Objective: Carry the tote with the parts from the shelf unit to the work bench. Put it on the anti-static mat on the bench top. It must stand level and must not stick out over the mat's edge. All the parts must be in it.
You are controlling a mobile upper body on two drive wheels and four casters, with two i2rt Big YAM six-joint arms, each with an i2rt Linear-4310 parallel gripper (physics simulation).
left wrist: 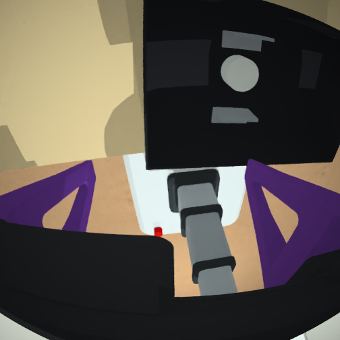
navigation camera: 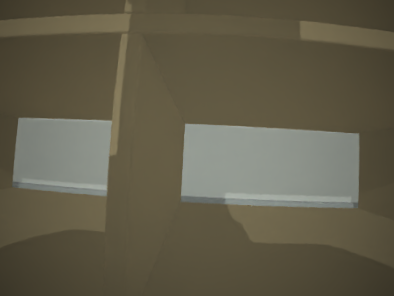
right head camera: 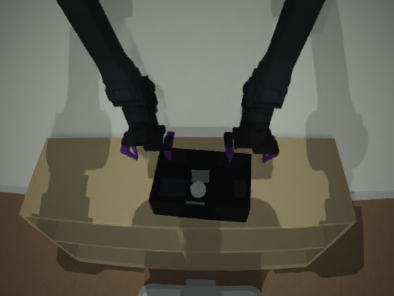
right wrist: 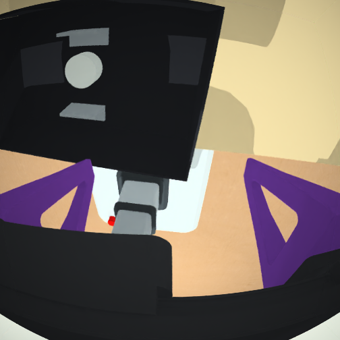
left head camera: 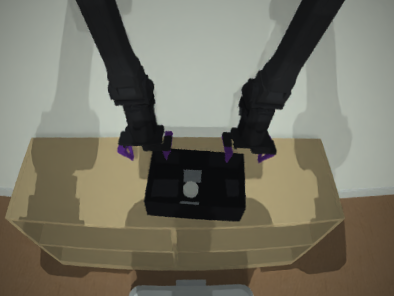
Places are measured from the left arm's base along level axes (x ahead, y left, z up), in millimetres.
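Pixels of known places: left gripper, between the fingertips: (right head camera: 153, 158) (left head camera: 149, 158); right gripper, between the fingertips: (right head camera: 246, 161) (left head camera: 242, 161).
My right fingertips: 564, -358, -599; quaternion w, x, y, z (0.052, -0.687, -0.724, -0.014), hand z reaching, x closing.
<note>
Ahead of a thing's pixels: the offset from my right fingertips to its top centre, as dx, dy, dz. "*": to the spot under its first point.
The black tote @(+11, +124, -100) (left head camera: 170, 209) (right head camera: 175, 211) (left wrist: 175, 145) (right wrist: 150, 150) stands on the top board of the shelf unit @(* +33, +400, -201) (left head camera: 115, 185) (right head camera: 125, 185) (left wrist: 65, 90) (right wrist: 290, 105). In it lie a round pale part @(+13, +140, -173) (left head camera: 190, 189) (right head camera: 198, 189) (left wrist: 240, 73) (right wrist: 83, 70) and flat grey pieces on either side; darker patches are unclear. My left gripper (left head camera: 146, 154) (right head camera: 149, 155) (left wrist: 169, 168) is open and empty at the tote's far left corner. My right gripper (left head camera: 247, 157) (right head camera: 250, 157) (right wrist: 168, 166) is open and empty at its far right corner. Neither visibly grips it. Bench and mat do not show.
A pale wall (left head camera: 195, 75) (right head camera: 195, 75) stands behind the shelf unit. My white base (left wrist: 152, 200) (right wrist: 175, 220) with its grey column (left wrist: 206, 242) (right wrist: 137, 195) is at the near side. The navigation camera looks into the unit's compartments, beside an upright divider @(+65, +199, -485) (navigation camera: 155, 150).
</note>
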